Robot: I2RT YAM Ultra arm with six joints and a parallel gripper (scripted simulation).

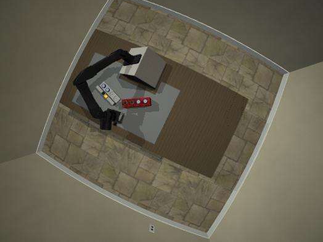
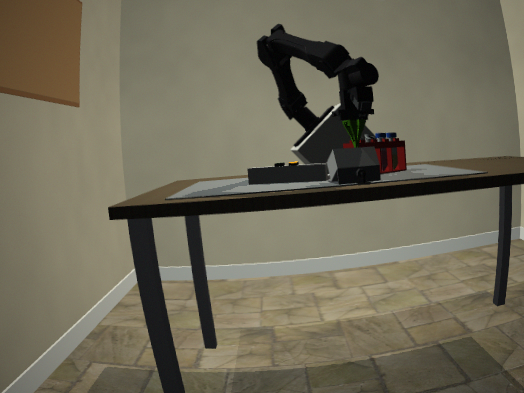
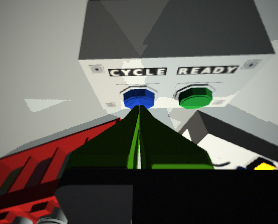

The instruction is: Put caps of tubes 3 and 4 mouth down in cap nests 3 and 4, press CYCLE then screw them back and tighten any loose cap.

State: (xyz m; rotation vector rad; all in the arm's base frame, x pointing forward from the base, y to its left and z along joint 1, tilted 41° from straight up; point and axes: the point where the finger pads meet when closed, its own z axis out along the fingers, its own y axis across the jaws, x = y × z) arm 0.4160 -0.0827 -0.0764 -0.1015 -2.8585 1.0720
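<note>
The blue key is 2 cm below my hand. Round my hand: cap 3: 17 cm to the right, 17 cm behind, 8 cm below; then cap 2: 14 cm to the left, 14 cm behind, 2 cm above; then green key: 4 cm to the right, 2 cm below.
</note>
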